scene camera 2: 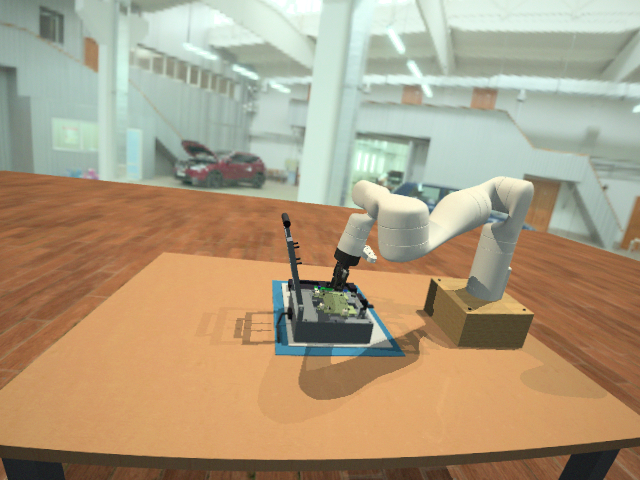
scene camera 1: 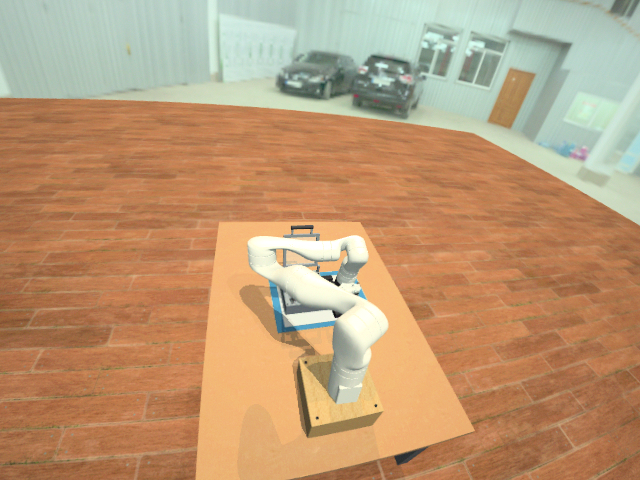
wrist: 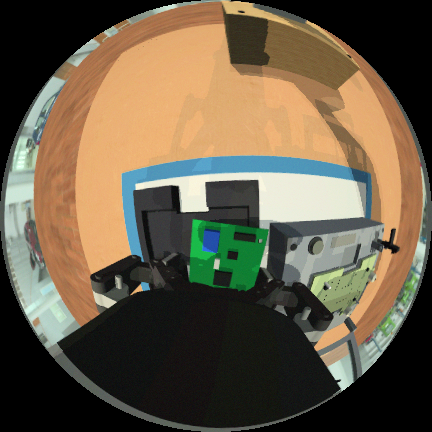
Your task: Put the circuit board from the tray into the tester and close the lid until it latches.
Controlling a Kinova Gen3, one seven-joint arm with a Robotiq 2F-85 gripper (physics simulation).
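Frame: origin at the arm's base, x ahead, y right, z down, level; centimetres.
Seen in the pictures: gripper, fingertip midpoint: [wrist: 217, 269]; arm's base, link origin: [scene camera 2: 481, 293] [scene camera 1: 343, 387].
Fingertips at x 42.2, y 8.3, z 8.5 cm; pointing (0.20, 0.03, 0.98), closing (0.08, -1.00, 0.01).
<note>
Pixels of each thing's top centre, then the offset from my fingertips to it. "*": a spot on its surface instead.
- green circuit board, top centre: [wrist: 221, 279] dz -1.5, dx +0.1, dy -0.6 cm
- dark tray, surface spot: [wrist: 232, 194] * dz -0.5, dx -8.0, dy -0.8 cm
- white sheet, surface spot: [wrist: 310, 195] * dz +1.7, dx -9.0, dy -10.3 cm
- black lever, surface spot: [wrist: 390, 245] * dz -7.0, dx -5.5, dy -19.3 cm
The green circuit board [wrist: 227, 255] lies over the dark tray [wrist: 232, 194], turned slightly against its edges; its near end is hidden by my gripper. A green sliver of the board [scene camera 2: 324, 288] shows behind the tester in scene camera 2. My gripper [wrist: 217, 269] [scene camera 2: 337, 285] is open and empty, low over the board, with one finger towards each long side; whether the fingertips touch it I cannot tell. The grey tester [wrist: 297, 260] [scene camera 2: 330, 332] stands beside the tray, with a pale green plate on top. Its lid [scene camera 2: 293, 258] [scene camera 1: 301, 236] [wrist: 354, 345] stands open, nearly upright.
Tray and tester stand on a white sheet [wrist: 310, 195] with a blue border [wrist: 240, 164] [scene camera 2: 336, 351]. A black lever [wrist: 390, 245] sticks out of the tester's side. The wooden block [scene camera 1: 341, 421] [scene camera 2: 493, 330] [wrist: 300, 50] under the arm's base stands at the near side of the table.
</note>
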